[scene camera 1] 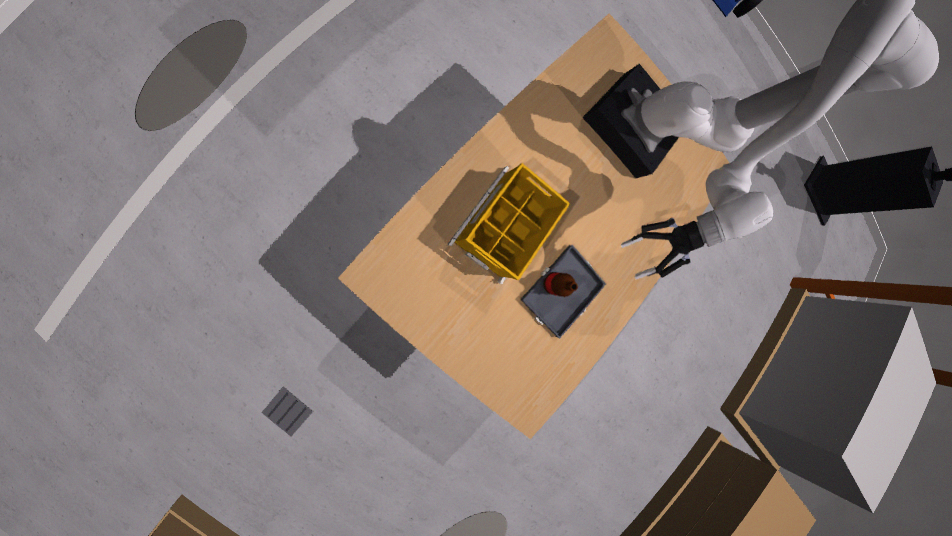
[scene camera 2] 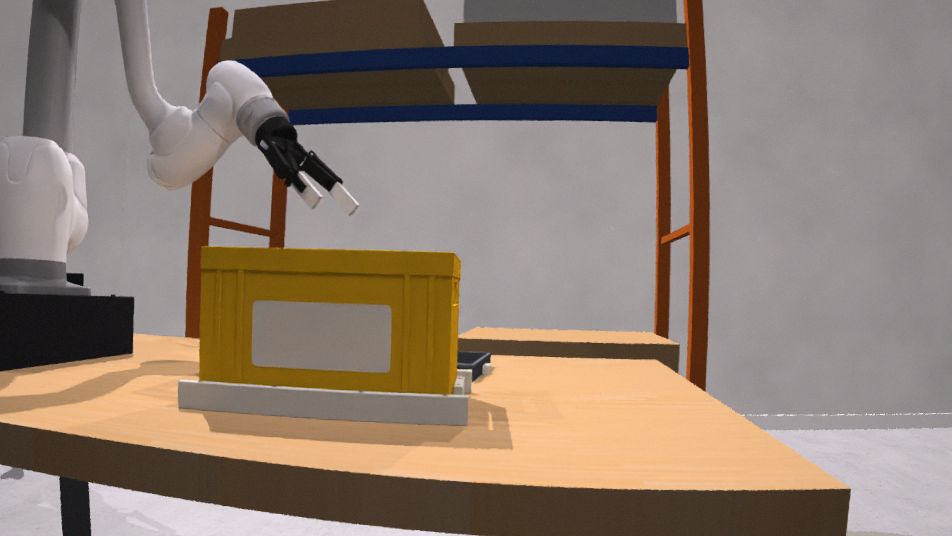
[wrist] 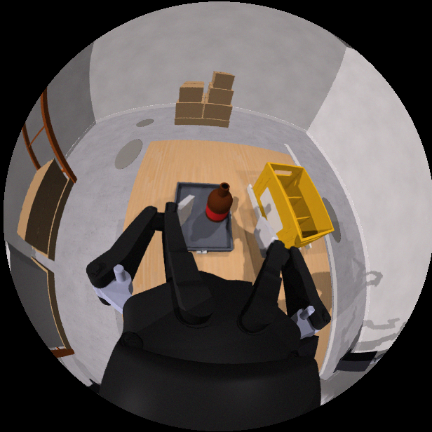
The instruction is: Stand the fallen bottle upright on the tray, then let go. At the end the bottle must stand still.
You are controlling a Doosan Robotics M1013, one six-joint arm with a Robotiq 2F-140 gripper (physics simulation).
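Places are measured from the arm's base along level axes (x ahead, y left, z up), in metres.
Pixels of known places: gripper, fingertip midpoint: (scene camera 1: 628, 261) (scene camera 2: 336, 206); arm's base, origin of the base link: (scene camera 1: 648, 120) (scene camera 2: 19, 293).
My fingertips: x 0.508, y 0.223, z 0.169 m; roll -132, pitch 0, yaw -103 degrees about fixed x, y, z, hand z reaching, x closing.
For each thing: its middle in the pictures, then the offset to it from my fingertips. "pt": a spot on its surface instead. Level surfaces: height alone.
- brown bottle, body centre: (scene camera 1: 562, 284) 0.143 m ahead, 0.024 m right, 0.190 m down
- dark grey tray, surface spot: (scene camera 1: 558, 328) pt 0.228 m ahead, 0.108 m left, 0.267 m down
- wooden table, its level: 0.272 m down
- pale rail, body centre: (scene camera 2: 317, 403) (scene camera 1: 478, 205) 0.169 m ahead, 0.380 m right, 0.257 m down
A brown bottle (scene camera 1: 561, 284) (wrist: 219, 203) with a red band stands upright on the dark grey tray (scene camera 1: 558, 328) (wrist: 192, 186), seen from above and in the wrist view. Its foot is on the tray's floor near the side towards the crate. In scene camera 2 the yellow crate hides the bottle, and a corner of the tray (scene camera 2: 474, 362) shows. My gripper (scene camera 1: 633, 260) (scene camera 2: 335, 203) (wrist: 225, 214) is open and empty. It hangs above the table, back from the tray and apart from the bottle, with its fingers pointing towards the tray.
A yellow crate (scene camera 1: 471, 245) (scene camera 2: 226, 332) (wrist: 272, 185) with compartments stands beside the tray on the wooden table (scene camera 1: 466, 346) (scene camera 2: 599, 426) (wrist: 200, 155). A pale rail (scene camera 2: 319, 404) runs along the crate's side. The arm's black base (scene camera 1: 638, 163) stands at the table's far end. A shelf rack (scene camera 2: 696, 199) stands behind.
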